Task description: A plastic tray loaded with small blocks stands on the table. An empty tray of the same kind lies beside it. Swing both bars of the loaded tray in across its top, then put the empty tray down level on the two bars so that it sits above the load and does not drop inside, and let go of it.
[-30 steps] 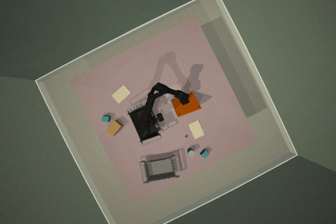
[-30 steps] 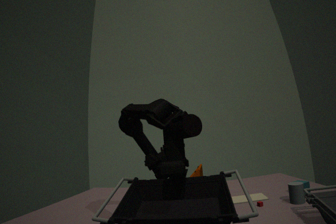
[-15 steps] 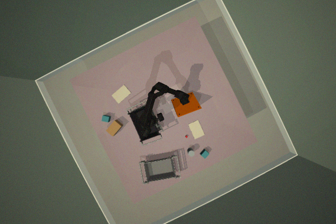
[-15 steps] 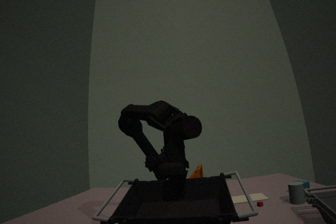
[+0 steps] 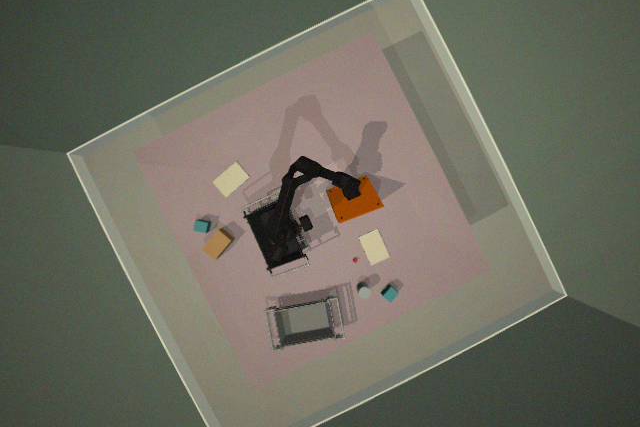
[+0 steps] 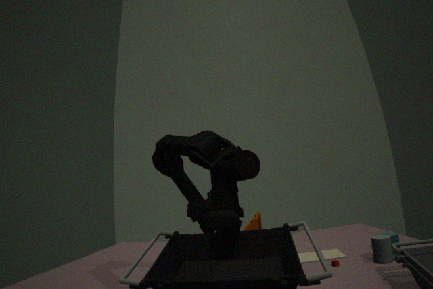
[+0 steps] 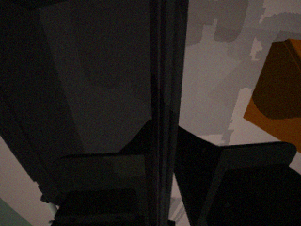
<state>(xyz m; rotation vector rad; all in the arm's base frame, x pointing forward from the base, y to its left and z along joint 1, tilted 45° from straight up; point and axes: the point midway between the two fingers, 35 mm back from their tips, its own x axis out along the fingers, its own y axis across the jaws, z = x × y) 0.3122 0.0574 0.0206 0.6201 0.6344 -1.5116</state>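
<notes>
Right now my gripper tip is 8 cm short of the black tray and 1 cm below it. Round my gripper tip: small red cube 20 cm behind, 28 cm to the left, 11 cm below; grey cylinder 18 cm behind, 41 cm to the left, 8 cm below; tan block 35 cm ahead, 6 cm to the right, 9 cm below.
</notes>
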